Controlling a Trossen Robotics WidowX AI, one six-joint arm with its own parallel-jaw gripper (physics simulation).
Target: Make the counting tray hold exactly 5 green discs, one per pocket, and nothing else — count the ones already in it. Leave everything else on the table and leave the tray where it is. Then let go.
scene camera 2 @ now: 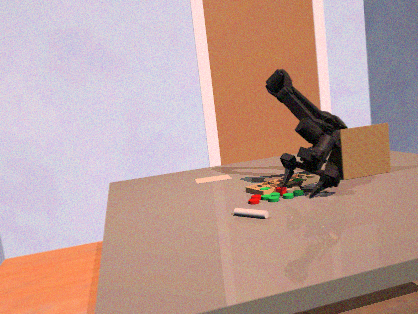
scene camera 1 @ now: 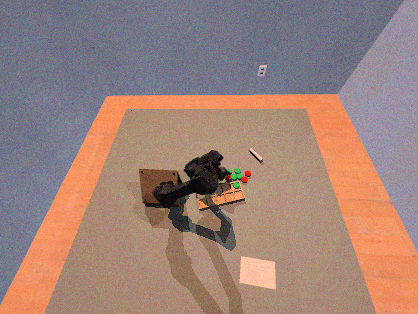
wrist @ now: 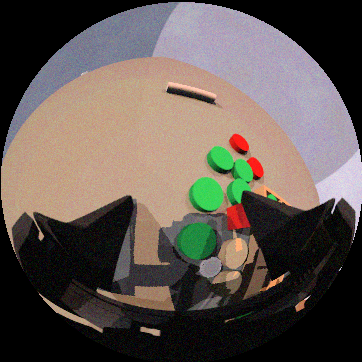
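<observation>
The wooden counting tray (scene camera 1: 222, 204) (scene camera 2: 254, 190) (wrist: 262, 190) lies beside the loose pieces, partly hidden by the arm. One green disc (scene camera 1: 236, 185) (scene camera 2: 265, 189) (wrist: 271, 198) sits in its end pocket. A dark green sliver (wrist: 242, 316) shows low in the wrist view, in the tray area; its pocket is hidden. Several green discs lie loose beside the tray, among them a near one (wrist: 197, 241), a larger-looking one (wrist: 206, 194) and a far one (wrist: 220, 159). My gripper (scene camera 2: 298, 191) (wrist: 187, 198) is open and empty, low above the table, with the near green disc between and below its spread fingers.
A red block (wrist: 237, 216) lies by the right finger. Two red discs (wrist: 239, 143) (wrist: 255, 167) lie beyond. Tan discs (wrist: 233, 252) (wrist: 227, 281) and a grey disc (wrist: 210, 267) lie near the tray. A pale stick (scene camera 1: 256, 155) (scene camera 2: 250, 213) (wrist: 191, 93), paper (scene camera 1: 257, 272) and brown box (scene camera 2: 365, 152) stand apart.
</observation>
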